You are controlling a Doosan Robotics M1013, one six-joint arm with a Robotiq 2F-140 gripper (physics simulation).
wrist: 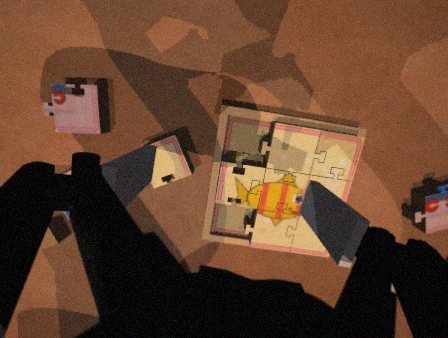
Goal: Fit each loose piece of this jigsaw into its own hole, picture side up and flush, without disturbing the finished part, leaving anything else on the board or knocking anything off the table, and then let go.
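Note:
The jigsaw board lies near the middle of the wrist view. Its finished part shows an orange-striped yellow fish. A fish-tail piece sits at the middle of the left column. A hole shows at the upper left and another hole at the lower left. A loose cream piece with a pink border line lies left of the board, tilted in plan and partly hidden by the left finger. My gripper is open and empty above, its left finger over the cream piece and its right finger over the board's right part.
A pink piece with a red dot and blue edge lies at the upper left. A similar pink piece is cut off at the right edge. Bits of pink and blue show behind the left finger's linkage. The brown table has dark shadows.

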